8 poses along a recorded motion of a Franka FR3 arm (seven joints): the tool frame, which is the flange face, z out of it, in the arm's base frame.
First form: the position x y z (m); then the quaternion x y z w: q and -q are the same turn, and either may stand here.
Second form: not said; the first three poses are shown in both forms.
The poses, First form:
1: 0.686, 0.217, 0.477, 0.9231, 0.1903, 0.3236, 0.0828
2: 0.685, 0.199, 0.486, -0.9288, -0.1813, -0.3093, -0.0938
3: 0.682, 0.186, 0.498, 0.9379, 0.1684, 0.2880, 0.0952
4: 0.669, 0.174, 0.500, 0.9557, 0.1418, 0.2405, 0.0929
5: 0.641, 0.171, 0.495, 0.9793, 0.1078, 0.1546, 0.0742
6: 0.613, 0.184, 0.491, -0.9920, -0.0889, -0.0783, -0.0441
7: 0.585, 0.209, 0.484, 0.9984, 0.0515, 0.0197, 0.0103
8: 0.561, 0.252, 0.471, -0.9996, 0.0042, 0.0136, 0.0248
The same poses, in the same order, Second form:
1: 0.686, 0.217, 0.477, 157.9, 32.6, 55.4
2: 0.685, 0.199, 0.486, 157.9, 30.8, 52.6
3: 0.682, 0.186, 0.498, 159.3, 28.6, 48.9
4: 0.669, 0.174, 0.500, 162.5, 24.1, 40.9
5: 0.641, 0.171, 0.495, 168.4, 18.5, 26.6
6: 0.613, 0.184, 0.491, 173.7, 15.6, 13.7
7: 0.585, 0.209, 0.484, 178.5, 9.2, 3.5
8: 0.561, 0.252, 0.471, -177.1, 0.7, 2.4
